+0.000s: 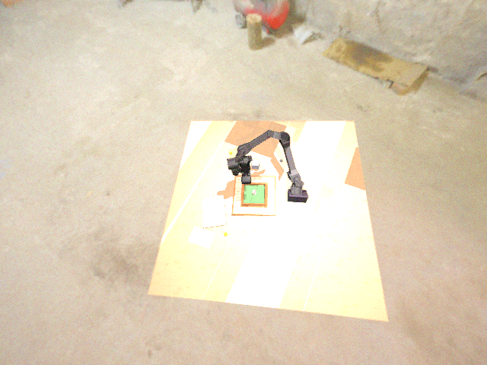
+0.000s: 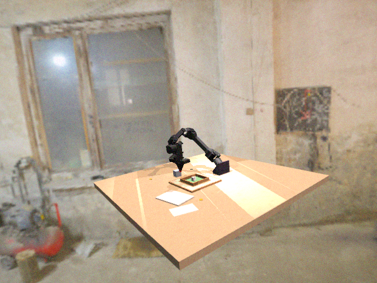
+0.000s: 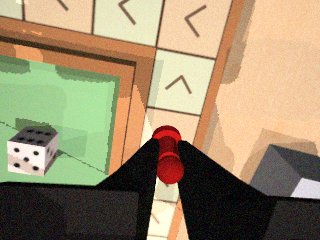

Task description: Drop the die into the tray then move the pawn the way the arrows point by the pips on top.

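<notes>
Now: the white die 9 cm to the left of my gripper tip, 6 cm below it and 4 cm behind it. Round my gripper tip: grey-blue cube 12 cm to the right, 6 cm below, 6 cm behind; then red pawn 1 cm above; then green dice tray 11 cm to the left, 8 cm below, 4 cm behind.
</notes>
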